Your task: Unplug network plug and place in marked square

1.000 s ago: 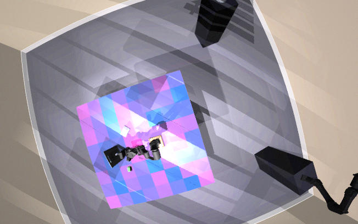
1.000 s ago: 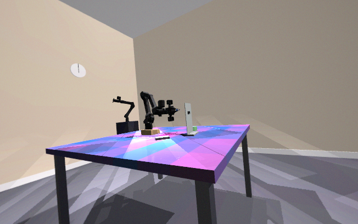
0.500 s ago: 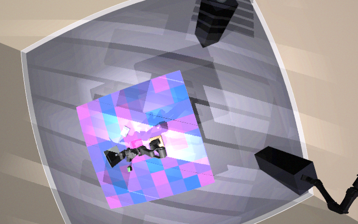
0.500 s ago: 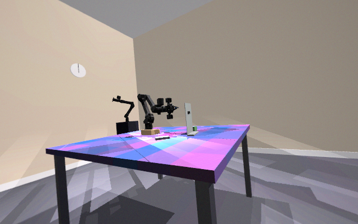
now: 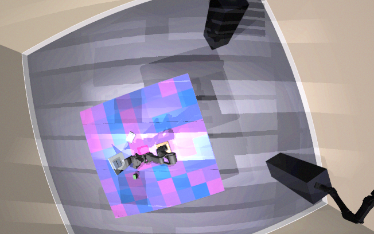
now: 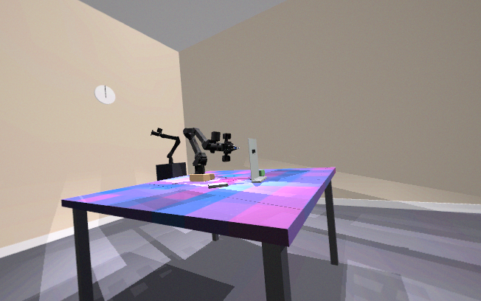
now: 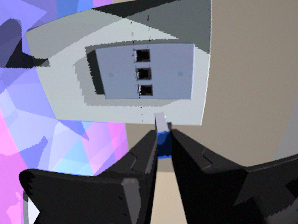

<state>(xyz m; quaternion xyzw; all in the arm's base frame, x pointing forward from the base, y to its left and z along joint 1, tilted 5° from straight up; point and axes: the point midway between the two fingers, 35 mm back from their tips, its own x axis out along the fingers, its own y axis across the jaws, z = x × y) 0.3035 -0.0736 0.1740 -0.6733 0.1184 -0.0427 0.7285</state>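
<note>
The grey upright panel lies 110 mm ahead of my gripper tip, 90 mm below it and 10 mm to the left of it. Round my gripper tip: green cube 220 mm to the left, 190 mm below, 80 mm ahead.
</note>
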